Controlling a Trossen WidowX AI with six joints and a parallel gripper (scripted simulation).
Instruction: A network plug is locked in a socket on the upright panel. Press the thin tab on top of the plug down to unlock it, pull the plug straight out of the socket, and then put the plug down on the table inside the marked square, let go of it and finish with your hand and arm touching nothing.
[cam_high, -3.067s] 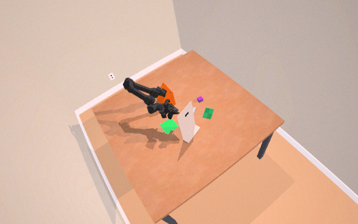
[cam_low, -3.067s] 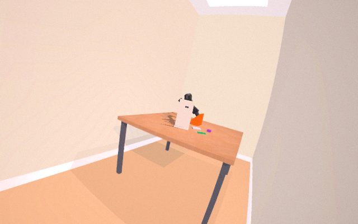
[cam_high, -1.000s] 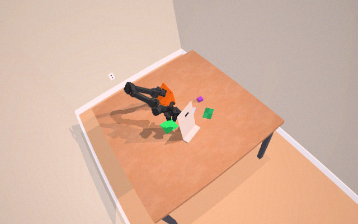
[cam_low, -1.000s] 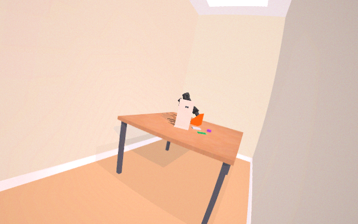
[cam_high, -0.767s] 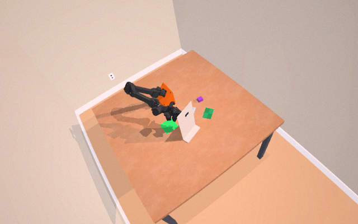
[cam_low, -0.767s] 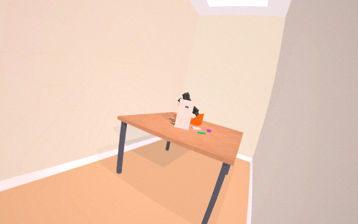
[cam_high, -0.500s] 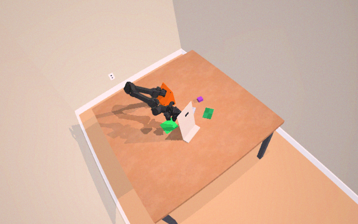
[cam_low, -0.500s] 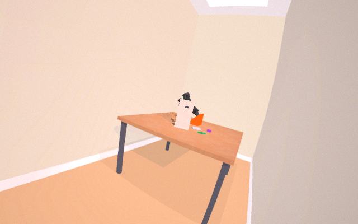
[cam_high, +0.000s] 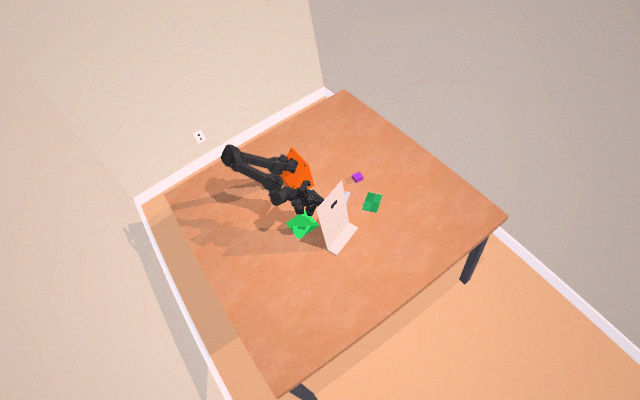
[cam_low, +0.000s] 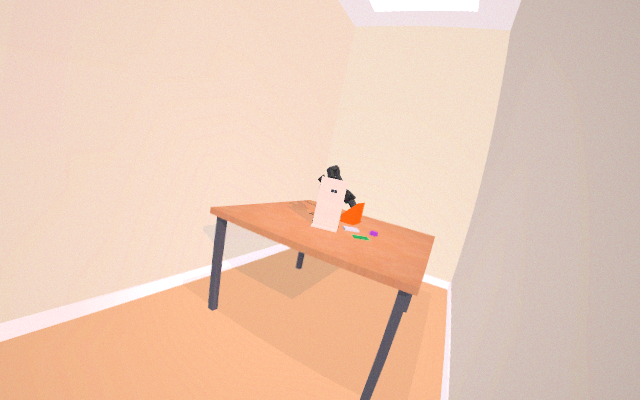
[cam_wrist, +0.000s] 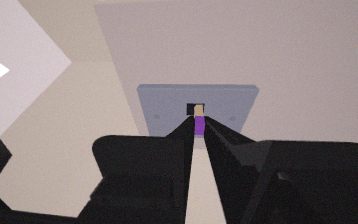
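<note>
The bright green marked square lies 150 mm behind my gripper tip, 70 mm to the right of it and 250 mm below it. Round my gripper tip: purple cube (150 mm behind, 310 mm to the left, 240 mm below); network plug (right at my gripper tip); upright panel (30 mm ahead, 10 mm to the left, 100 mm below).
</note>
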